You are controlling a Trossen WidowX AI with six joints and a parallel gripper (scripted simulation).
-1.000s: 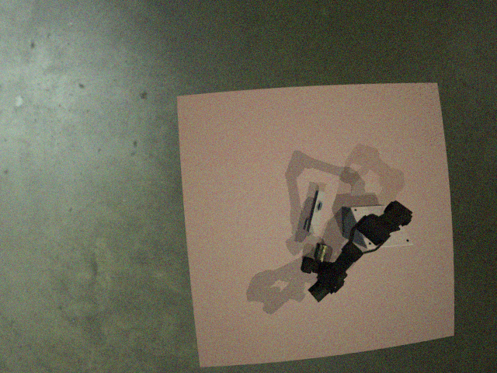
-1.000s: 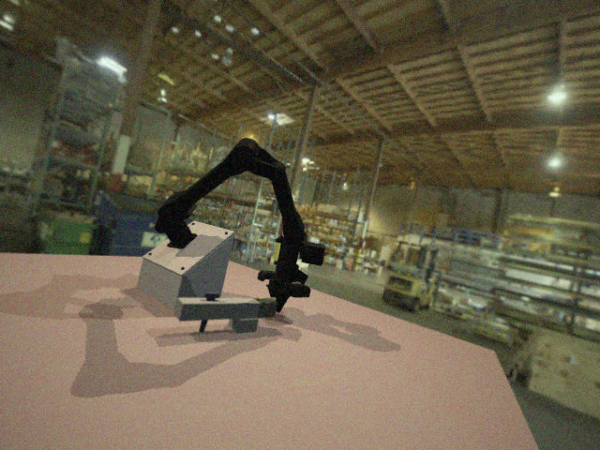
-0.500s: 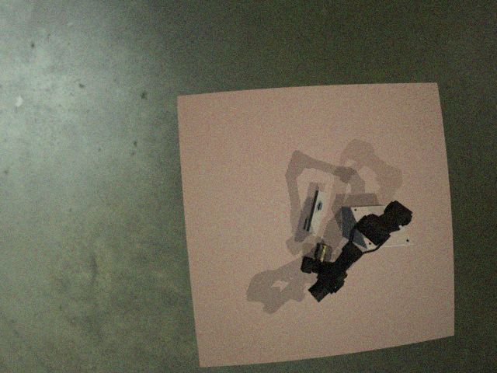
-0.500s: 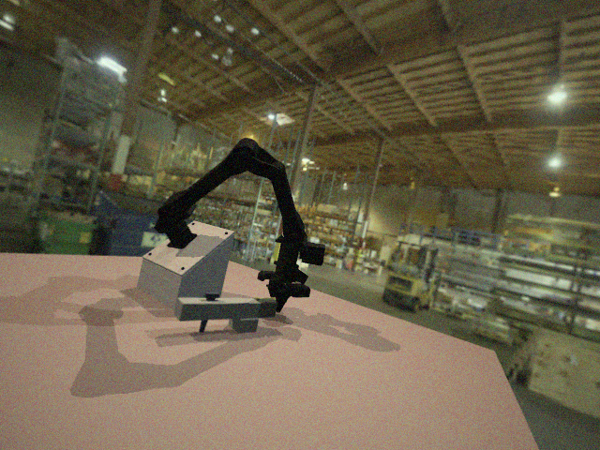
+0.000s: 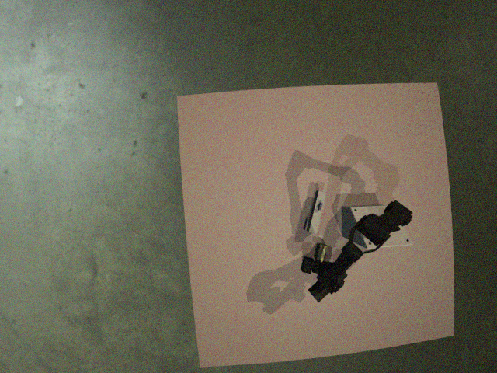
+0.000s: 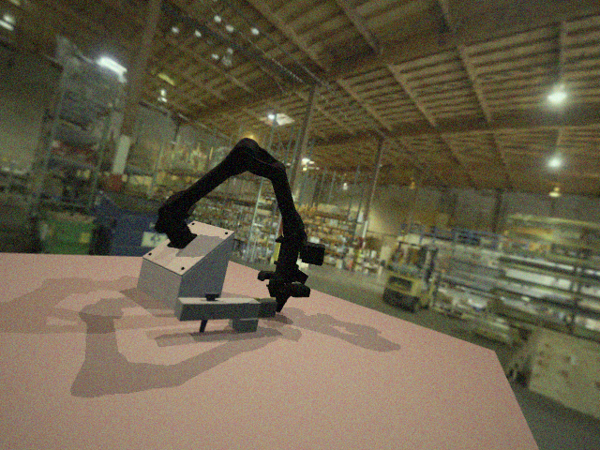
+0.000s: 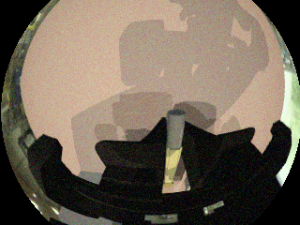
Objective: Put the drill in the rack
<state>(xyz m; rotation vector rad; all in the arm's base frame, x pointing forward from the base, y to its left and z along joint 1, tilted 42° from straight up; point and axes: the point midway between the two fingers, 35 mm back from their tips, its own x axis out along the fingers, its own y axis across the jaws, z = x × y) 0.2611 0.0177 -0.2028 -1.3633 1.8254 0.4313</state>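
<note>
The drill lies 4 cm to the right of my gripper tip, 4 cm above it and 2 cm behind it. Also, from my gripper tip: dark key: 26 cm to the right, 4 cm above, 3 cm behind; grey rack: 5 cm to the right, 2 cm behind, 1 cm above.
</note>
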